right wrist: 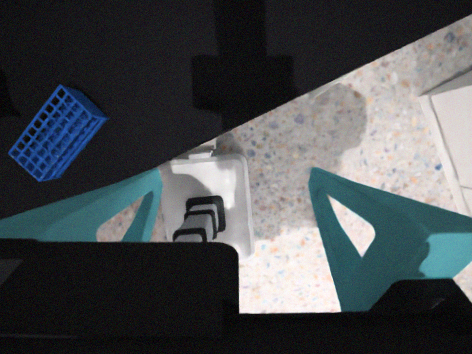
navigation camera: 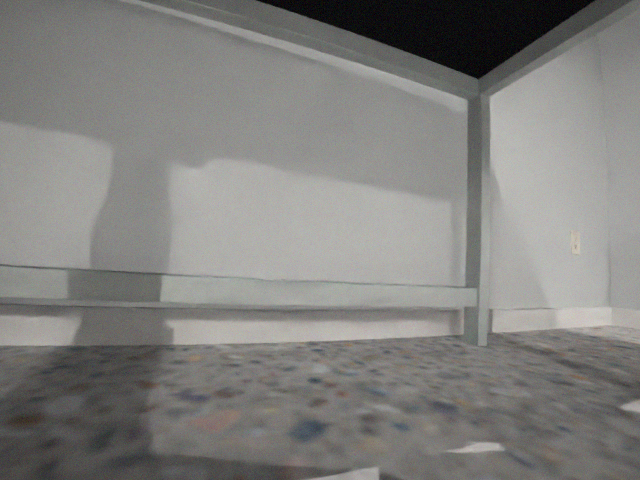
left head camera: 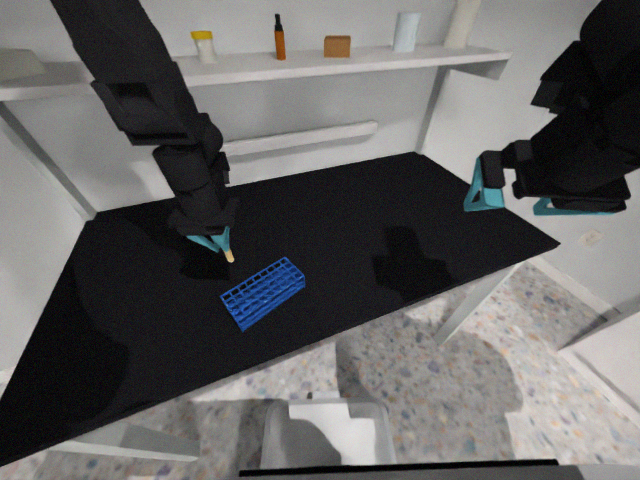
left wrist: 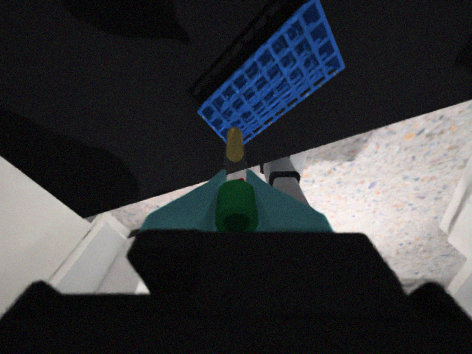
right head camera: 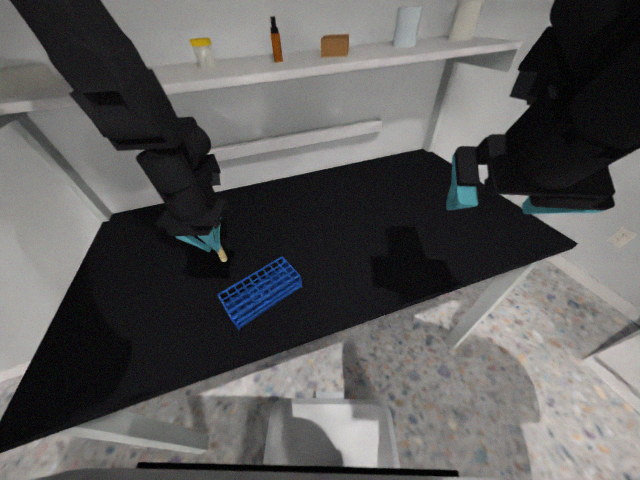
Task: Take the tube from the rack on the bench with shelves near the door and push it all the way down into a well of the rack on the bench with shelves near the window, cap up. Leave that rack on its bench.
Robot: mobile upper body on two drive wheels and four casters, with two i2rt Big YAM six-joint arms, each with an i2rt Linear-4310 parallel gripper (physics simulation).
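Frame: origin at the left arm's base, x ahead, y right, z down, level; metres.
Seen in the pictures: left gripper, between the fingertips: point(left head camera: 223, 250) point(left wrist: 236, 176) point(right head camera: 214, 249); right gripper, between the fingertips: point(right wrist: 235, 176) point(left head camera: 499, 209) point(right head camera: 484, 207).
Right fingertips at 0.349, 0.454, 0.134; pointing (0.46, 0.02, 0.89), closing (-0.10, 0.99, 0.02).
Observation:
Offsets run from my right fingertips to a thing's middle, as dx, dy, dz. "spot": to the spot under its first point. Level surfaces: height alone.
My left gripper point(left head camera: 223, 250) point(right head camera: 214, 249) point(left wrist: 236, 176) is shut on the tube {+0.069, -0.446, +0.131} point(left head camera: 230, 256) point(right head camera: 222, 255) point(left wrist: 236, 200), which has a green cap and a tan tip. In the left wrist view the cap is nearest the camera and the tip points away from it. In the head views the tip hangs above the bench, to the left of and behind the blue rack {+0.085, -0.400, +0.333} point(left head camera: 273, 302) point(right head camera: 269, 301) point(left wrist: 265, 102) point(right wrist: 75, 132), apart from it. The rack stands on the black bench top {dz +0.361} point(left head camera: 336, 206) point(right head camera: 336, 206). My right gripper point(left head camera: 502, 210) point(right head camera: 487, 210) point(right wrist: 235, 176) is open and empty, at the right.
A shelf {dz -0.095} point(left head camera: 310, 63) point(right head camera: 299, 68) above the bench holds a yellow-lidded jar {spot: +0.518, -0.535, -0.127} point(left head camera: 205, 47) point(right head camera: 203, 53), an orange bottle {spot: +0.560, -0.347, -0.131} point(left head camera: 280, 43) point(right head camera: 276, 45) and a brown box {spot: +0.601, -0.190, -0.120} point(left head camera: 337, 46) point(right head camera: 334, 45). Bench rails and a leg {spot: +0.893, +0.265, +0.832} point(navigation camera: 476, 206) stand ahead in the navigation view.

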